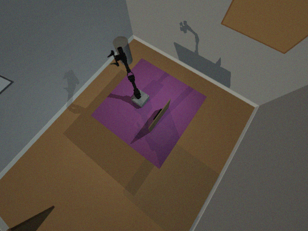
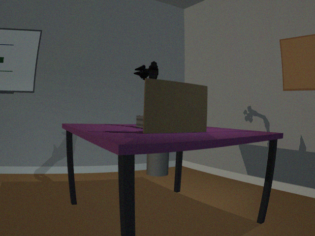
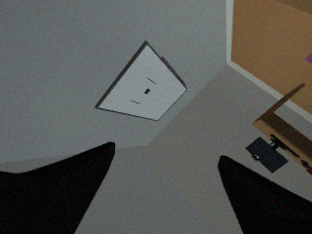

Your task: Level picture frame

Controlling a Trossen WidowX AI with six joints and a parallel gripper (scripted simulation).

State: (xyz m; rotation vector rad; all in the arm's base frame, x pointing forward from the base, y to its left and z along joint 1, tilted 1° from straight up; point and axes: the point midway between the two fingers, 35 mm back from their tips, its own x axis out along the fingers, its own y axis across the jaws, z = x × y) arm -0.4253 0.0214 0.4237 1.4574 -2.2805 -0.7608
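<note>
Now: the picture frame 89 cm ahead of my gripper tip, 34 cm below it and 1 cm to the right of it. The rest, counted from my gripper tip: brown wall panel: 90 cm ahead, 35 cm below, 1 cm to the right.
</note>
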